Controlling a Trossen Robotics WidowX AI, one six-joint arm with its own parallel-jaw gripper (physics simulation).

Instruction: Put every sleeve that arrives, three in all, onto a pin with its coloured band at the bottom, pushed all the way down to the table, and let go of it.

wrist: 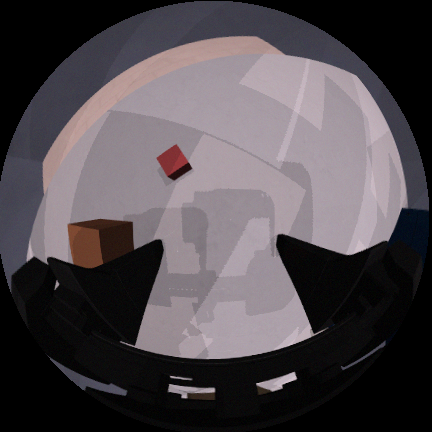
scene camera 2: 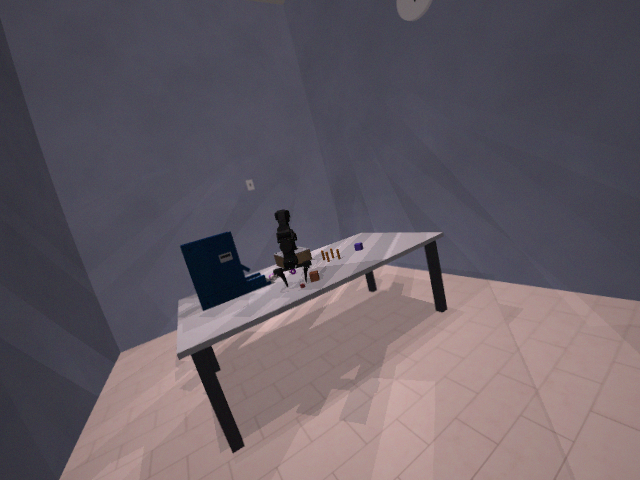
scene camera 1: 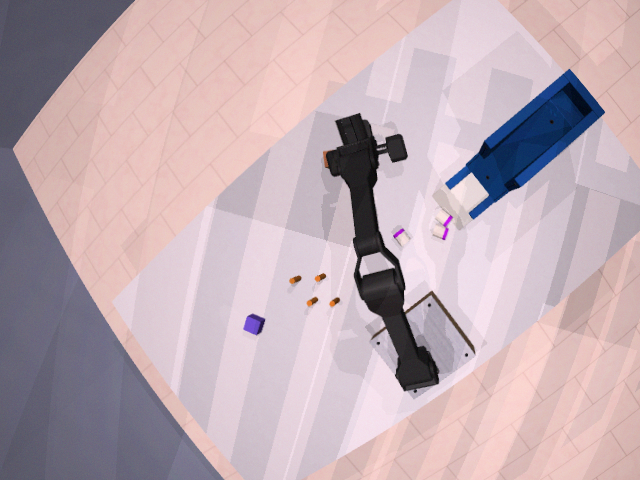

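Note:
Three white sleeves with magenta bands lie on the table. One sleeve lies apart, its band at the upper left end in scene camera 1. The other sleeves lie close together at the chute mouth, their bands towards the right. Several upright orange pins stand bare. My gripper is open and empty above the table, beyond the lone sleeve. No sleeve shows between its fingers in the wrist view.
An orange block is beside one finger. A small red cube lies farther out. A purple cube is beyond the pins. The blue chute stands right in scene camera 1.

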